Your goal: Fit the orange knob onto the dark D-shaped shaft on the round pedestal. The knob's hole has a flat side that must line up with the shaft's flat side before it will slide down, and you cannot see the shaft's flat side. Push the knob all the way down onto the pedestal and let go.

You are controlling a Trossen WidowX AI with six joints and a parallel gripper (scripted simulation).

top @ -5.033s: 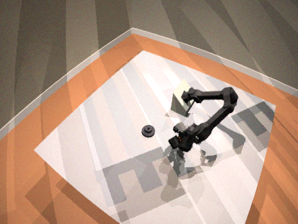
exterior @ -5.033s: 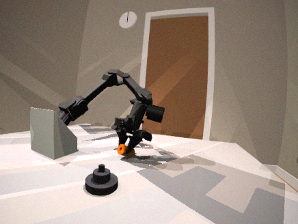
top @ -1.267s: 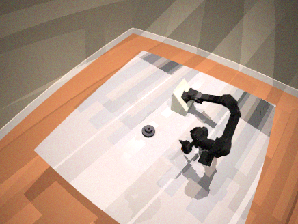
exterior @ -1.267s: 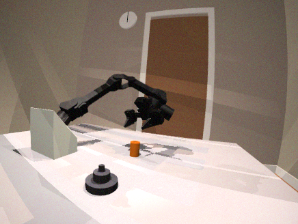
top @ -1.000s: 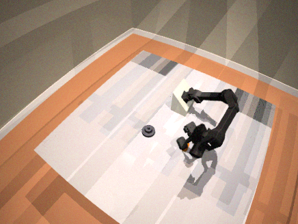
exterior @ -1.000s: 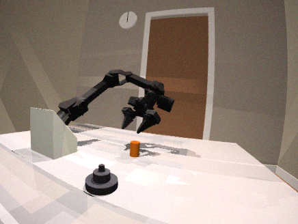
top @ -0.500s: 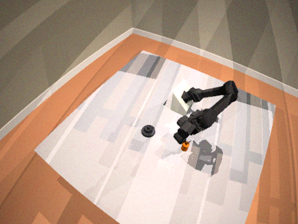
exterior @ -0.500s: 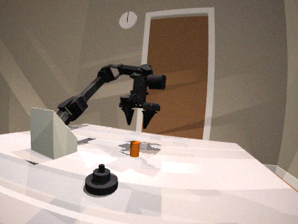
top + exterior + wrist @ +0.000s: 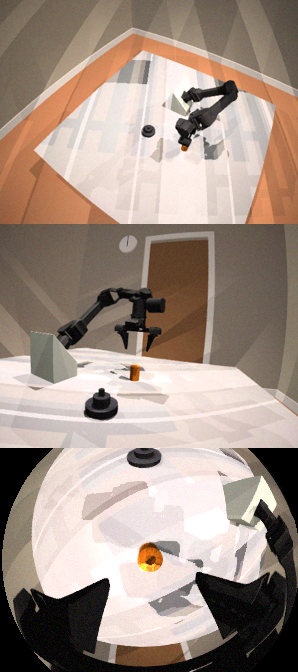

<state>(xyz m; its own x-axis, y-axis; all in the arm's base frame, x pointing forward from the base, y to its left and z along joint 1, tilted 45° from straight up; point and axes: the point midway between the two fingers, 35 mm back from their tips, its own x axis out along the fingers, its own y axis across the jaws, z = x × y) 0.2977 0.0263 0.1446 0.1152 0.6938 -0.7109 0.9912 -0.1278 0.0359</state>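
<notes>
The orange knob lies 10 cm below my gripper tip. The rest, counted from my gripper tip: pedestal: 25 cm to the right, 10 cm below, 1 cm behind.
</notes>
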